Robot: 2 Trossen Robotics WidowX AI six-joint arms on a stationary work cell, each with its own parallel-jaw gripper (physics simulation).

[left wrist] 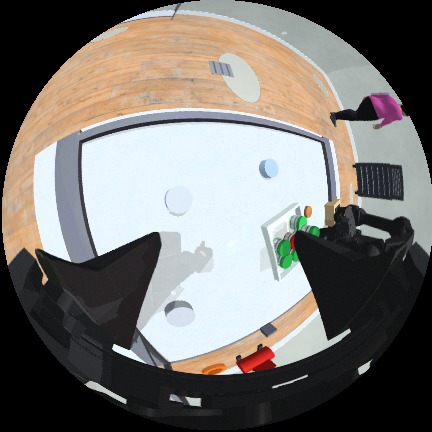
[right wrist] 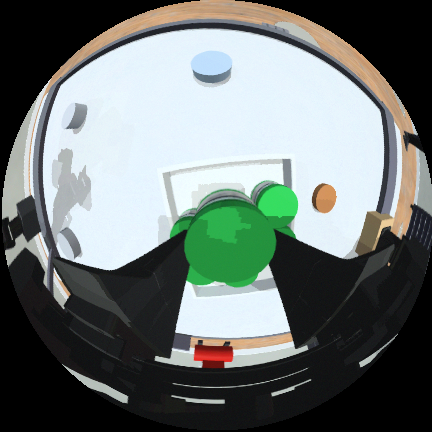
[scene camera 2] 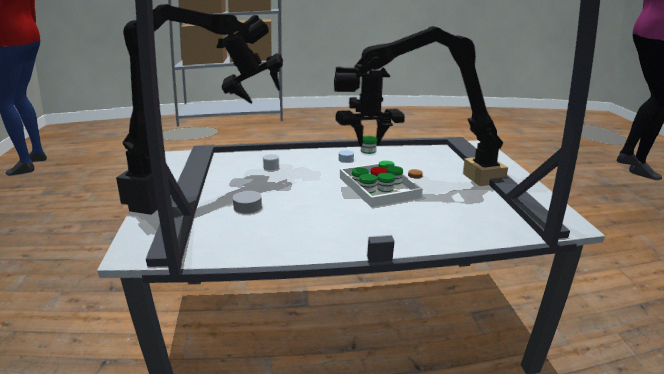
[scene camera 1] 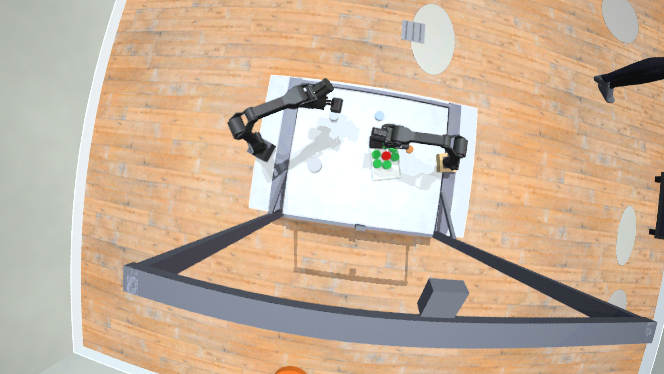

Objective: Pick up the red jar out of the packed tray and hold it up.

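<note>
The red jar stands in the white tray among several green-lidded jars; in the right wrist view it does not show. In the left wrist view a sliver of the red jar shows beside a finger. My right gripper is shut on a green-lidded jar and holds it upright above the back of the tray. My left gripper is open and empty, high above the table's left side.
A pale blue disc lies behind the tray. An orange disc lies right of it. Two grey cylinders stand at the left. A dark block is at the front edge.
</note>
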